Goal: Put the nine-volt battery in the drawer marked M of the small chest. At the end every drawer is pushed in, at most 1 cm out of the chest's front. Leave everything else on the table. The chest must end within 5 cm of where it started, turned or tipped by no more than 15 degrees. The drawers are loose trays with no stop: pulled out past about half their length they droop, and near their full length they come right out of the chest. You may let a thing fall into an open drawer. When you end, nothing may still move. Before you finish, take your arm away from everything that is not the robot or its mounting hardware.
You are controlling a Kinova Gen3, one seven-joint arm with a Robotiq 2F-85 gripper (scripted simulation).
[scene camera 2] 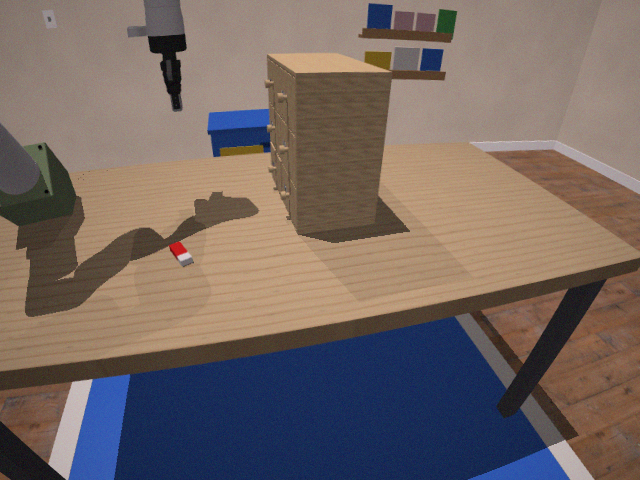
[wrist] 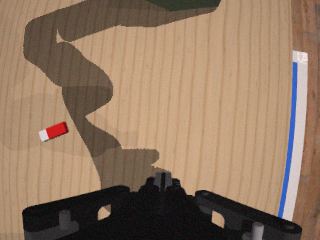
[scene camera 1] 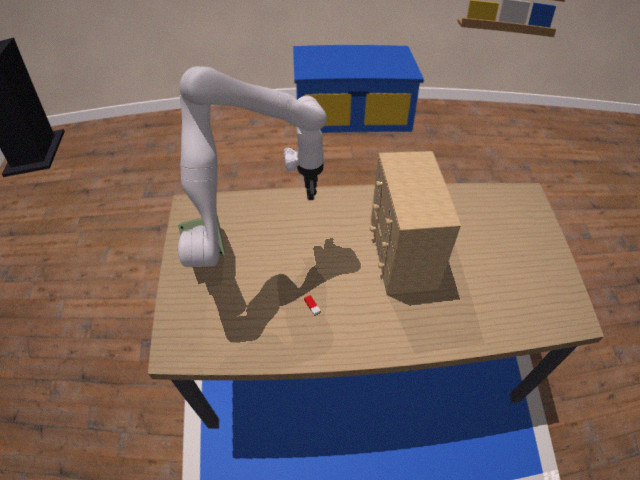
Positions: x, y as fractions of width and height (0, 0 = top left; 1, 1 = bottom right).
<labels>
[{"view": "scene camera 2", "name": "my gripper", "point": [0.28, 0.23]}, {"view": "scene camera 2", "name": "small wooden chest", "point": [0.53, 0.22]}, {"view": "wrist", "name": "my gripper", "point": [0.51, 0.76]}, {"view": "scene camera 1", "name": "small wooden chest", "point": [0.67, 0.46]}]
</labels>
